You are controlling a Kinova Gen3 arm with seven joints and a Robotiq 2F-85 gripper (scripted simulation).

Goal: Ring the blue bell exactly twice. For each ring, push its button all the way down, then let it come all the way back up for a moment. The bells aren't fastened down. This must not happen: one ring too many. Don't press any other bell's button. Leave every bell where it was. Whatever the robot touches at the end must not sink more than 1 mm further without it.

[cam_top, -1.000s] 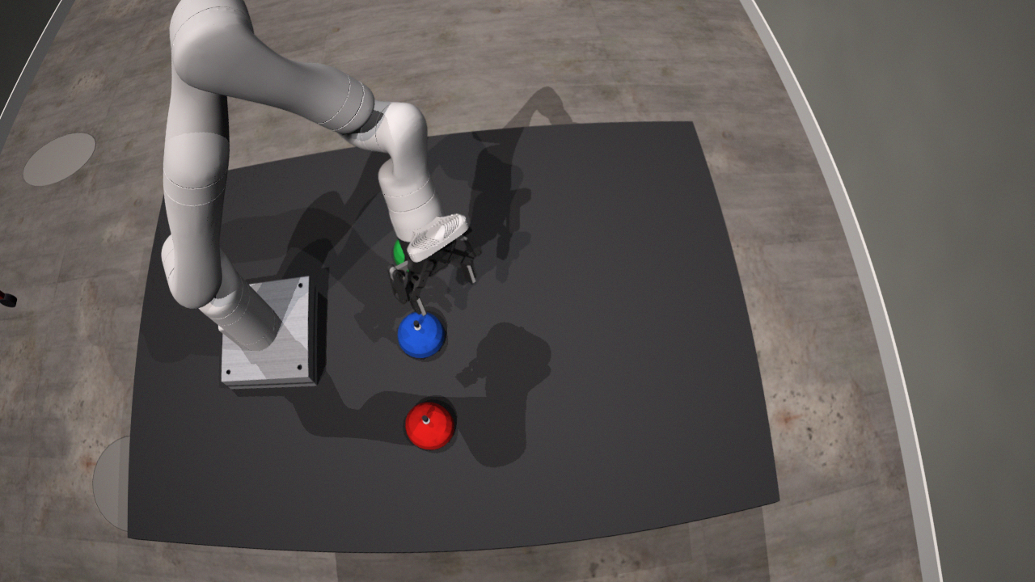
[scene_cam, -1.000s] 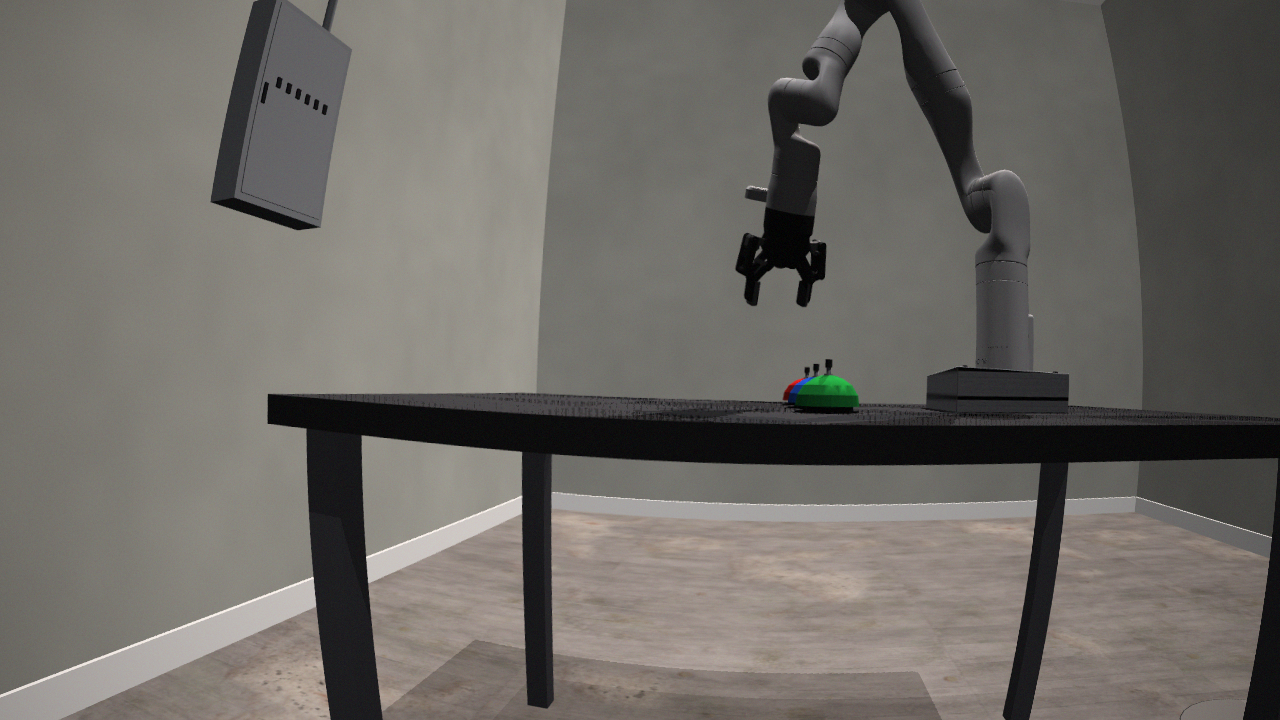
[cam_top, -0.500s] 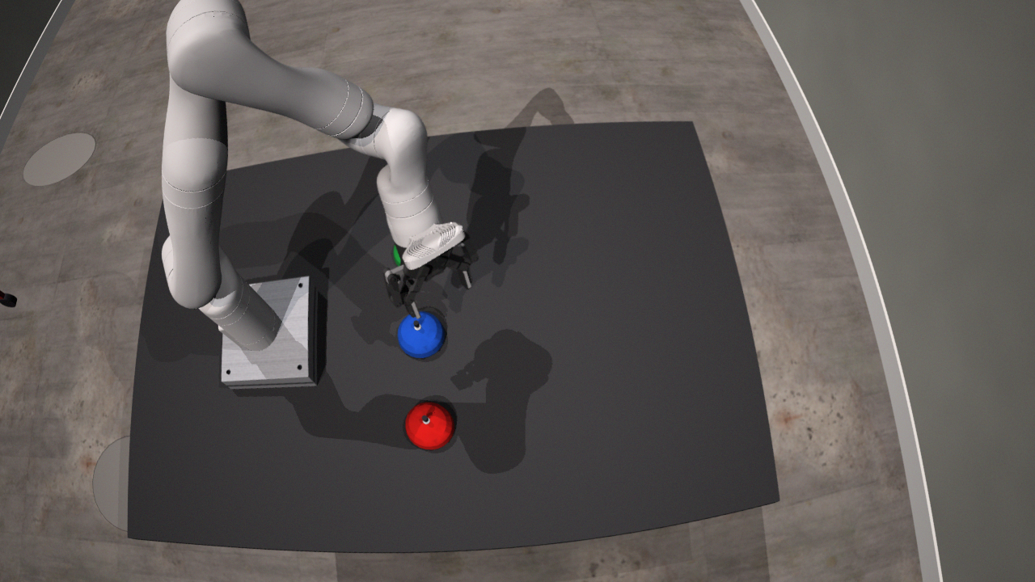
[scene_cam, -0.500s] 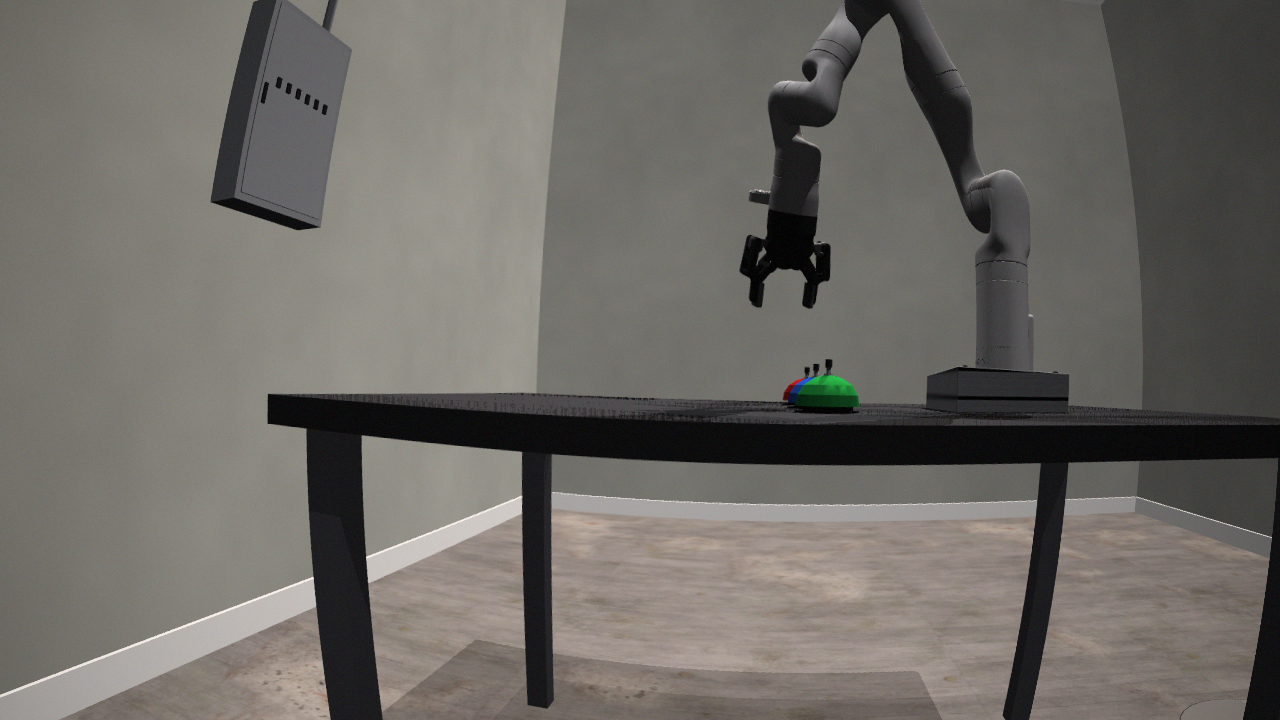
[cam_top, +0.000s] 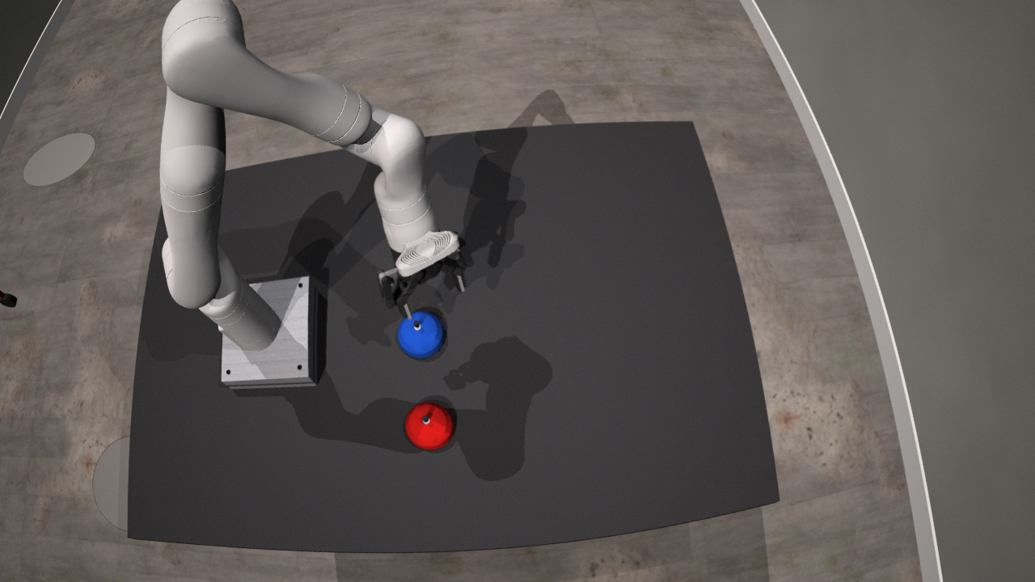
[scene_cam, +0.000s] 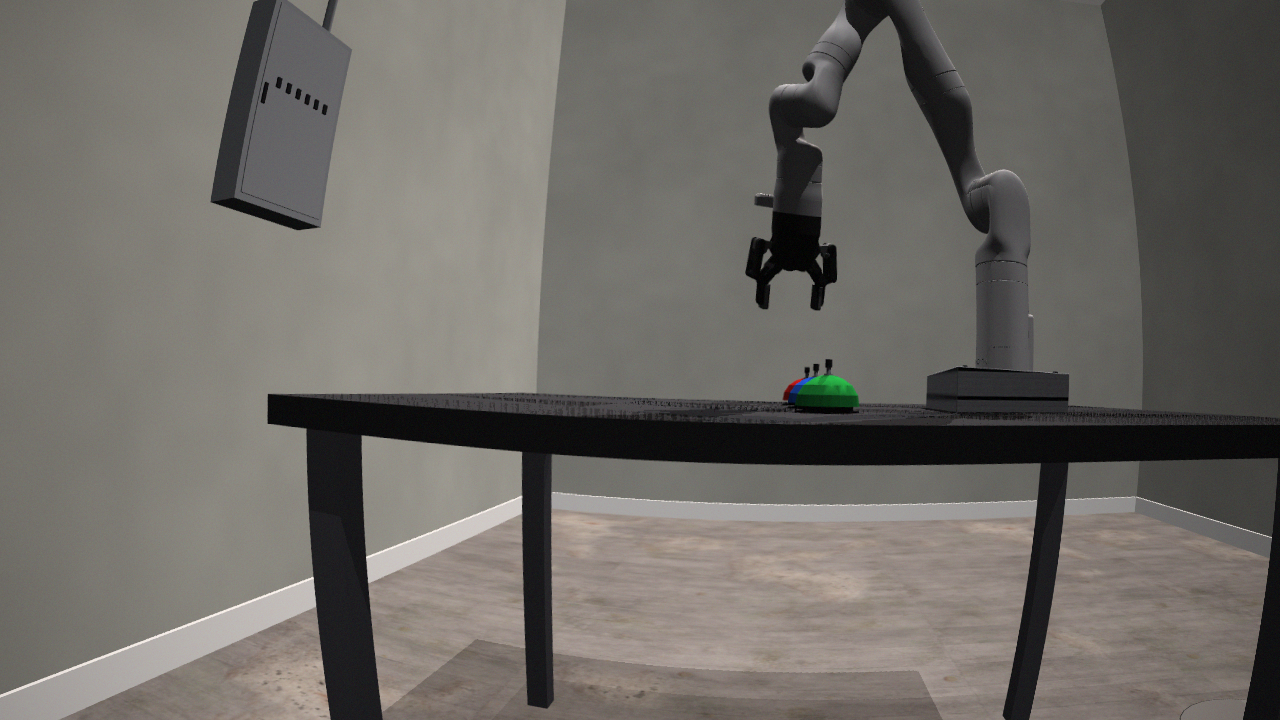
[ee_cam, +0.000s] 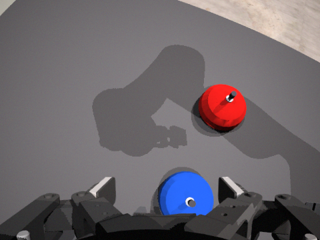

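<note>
The blue bell lies 11 cm below my hand, 4 cm behind it and 1 cm to the left of it. The rest, counted from my hand: red bell 16 cm to the right, 11 cm below, 5 cm behind; green bell 17 cm to the left, 11 cm below, 3 cm behind.
</note>
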